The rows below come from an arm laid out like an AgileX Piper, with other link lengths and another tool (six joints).
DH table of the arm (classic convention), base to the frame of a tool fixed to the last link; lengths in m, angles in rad. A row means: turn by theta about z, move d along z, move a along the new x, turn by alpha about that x. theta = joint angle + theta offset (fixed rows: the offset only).
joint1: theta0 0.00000  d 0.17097  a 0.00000  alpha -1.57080
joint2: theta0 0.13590  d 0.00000  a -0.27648  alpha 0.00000
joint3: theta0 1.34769  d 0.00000  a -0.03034  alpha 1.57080
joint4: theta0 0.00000  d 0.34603  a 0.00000  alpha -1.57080
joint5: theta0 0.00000  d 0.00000  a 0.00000  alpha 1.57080
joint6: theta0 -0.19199  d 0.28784  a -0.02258  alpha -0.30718
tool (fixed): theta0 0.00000  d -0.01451  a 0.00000  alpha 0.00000
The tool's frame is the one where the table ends.
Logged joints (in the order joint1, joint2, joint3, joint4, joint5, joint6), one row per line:
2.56, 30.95, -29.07, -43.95, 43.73, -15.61
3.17, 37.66, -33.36, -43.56, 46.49, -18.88
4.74, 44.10, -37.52, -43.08, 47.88, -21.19
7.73, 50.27, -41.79, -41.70, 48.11, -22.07
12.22, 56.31, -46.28, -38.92, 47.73, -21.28
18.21, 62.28, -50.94, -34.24, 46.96, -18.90
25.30, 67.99, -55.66, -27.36, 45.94, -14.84
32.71, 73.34, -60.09, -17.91, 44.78, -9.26
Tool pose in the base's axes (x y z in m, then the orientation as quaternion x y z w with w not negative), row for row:
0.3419, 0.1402, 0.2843, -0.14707, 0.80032, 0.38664, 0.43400
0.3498, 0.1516, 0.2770, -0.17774, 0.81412, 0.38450, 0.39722
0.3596, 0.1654, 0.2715, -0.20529, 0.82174, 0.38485, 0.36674
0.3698, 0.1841, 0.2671, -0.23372, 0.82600, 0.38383, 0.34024
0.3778, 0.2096, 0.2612, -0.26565, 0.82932, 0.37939, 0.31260
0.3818, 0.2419, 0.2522, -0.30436, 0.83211, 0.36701, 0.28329
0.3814, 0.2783, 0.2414, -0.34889, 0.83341, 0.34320, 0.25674
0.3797, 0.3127, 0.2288, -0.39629, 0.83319, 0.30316, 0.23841
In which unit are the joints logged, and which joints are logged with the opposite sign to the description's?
The joints are logged in degrees. Opposite sign: joint4.
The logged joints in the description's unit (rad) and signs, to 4 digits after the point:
0.0447, 0.5402, -0.5074, 0.7671, 0.7632, -0.2724
0.0553, 0.6573, -0.5822, 0.7603, 0.8114, -0.3295
0.0827, 0.7697, -0.6548, 0.7519, 0.8357, -0.3698
0.1349, 0.8774, -0.7294, 0.7278, 0.8397, -0.3852
0.2133, 0.9828, -0.8077, 0.6793, 0.8330, -0.3714
0.3178, 1.0870, -0.8891, 0.5976, 0.8196, -0.3299
0.4416, 1.1866, -0.9715, 0.4775, 0.8018, -0.2590
0.5709, 1.2800, -1.0488, 0.3126, 0.7816, -0.1616

